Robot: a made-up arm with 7 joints. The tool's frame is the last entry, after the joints.
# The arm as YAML. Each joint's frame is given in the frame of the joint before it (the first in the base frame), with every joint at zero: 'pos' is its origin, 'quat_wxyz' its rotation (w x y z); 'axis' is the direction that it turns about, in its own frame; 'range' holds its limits. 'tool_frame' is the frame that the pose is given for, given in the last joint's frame.
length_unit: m
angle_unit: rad
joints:
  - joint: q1
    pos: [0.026, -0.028, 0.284]
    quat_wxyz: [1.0, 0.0, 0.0, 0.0]
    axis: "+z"
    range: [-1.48, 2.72]
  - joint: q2
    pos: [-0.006, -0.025, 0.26]
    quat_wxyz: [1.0, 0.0, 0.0, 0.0]
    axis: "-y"
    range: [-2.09, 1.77]
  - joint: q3
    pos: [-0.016, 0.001, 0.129]
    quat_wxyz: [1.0, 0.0, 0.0, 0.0]
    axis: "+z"
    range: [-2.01, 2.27]
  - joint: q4
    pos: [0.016, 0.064, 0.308]
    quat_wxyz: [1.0, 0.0, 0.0, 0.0]
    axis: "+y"
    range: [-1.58, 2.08]
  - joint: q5
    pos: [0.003, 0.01, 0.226]
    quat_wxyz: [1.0, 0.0, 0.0, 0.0]
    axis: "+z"
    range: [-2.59, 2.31]
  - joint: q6
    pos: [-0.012, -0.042, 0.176]
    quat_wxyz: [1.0, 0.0, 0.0, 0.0]
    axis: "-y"
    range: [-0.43, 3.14]
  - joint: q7
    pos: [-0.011, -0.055, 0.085]
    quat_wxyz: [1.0, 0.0, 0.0, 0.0]
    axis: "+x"
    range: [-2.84, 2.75]
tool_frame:
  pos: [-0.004, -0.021, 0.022]
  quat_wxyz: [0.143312, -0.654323, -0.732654, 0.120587]
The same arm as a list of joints. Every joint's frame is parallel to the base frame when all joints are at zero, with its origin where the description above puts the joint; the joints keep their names.
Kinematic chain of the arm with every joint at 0, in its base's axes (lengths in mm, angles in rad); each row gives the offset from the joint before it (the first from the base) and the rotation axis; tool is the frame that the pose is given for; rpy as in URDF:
q1: xyz 26.0 -28.0 284.0 axis +z
q2: xyz -6.0 -25.0 260.0 axis -y
q3: xyz -16.0 1.0 129.0 axis +z
q4: xyz 16.0 64.0 308.0 axis +y
q5: xyz 3.0 10.0 226.0 axis +z
q6: xyz -12.0 -42.0 176.0 axis -y
q7: xyz -11.0 -55.0 85.0 axis +x
tool: xyz -4.0 -21.0 22.0 rpy -2.7682 -0.0522 1.6738
Joint limits (rad, base to tool): -1.4800..2.7200 -2.0900..1.7700 -2.0100..2.2700 -1.5800..2.0800 -2.5900..2.3100 -0.4300..3.1400 -2.8400..2.7500

